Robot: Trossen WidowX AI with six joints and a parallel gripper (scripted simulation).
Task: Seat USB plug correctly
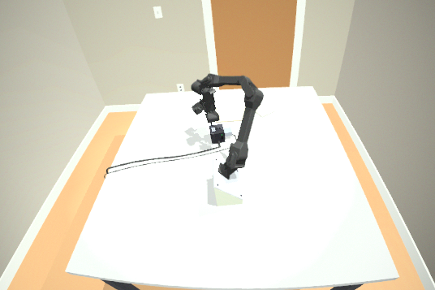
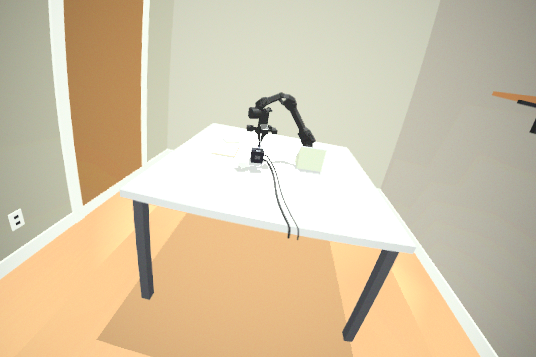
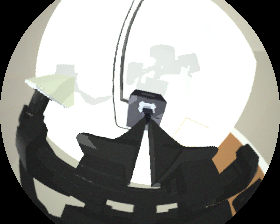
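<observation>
Right now my gripper tip is 20 mm above the dark USB plug.
</observation>
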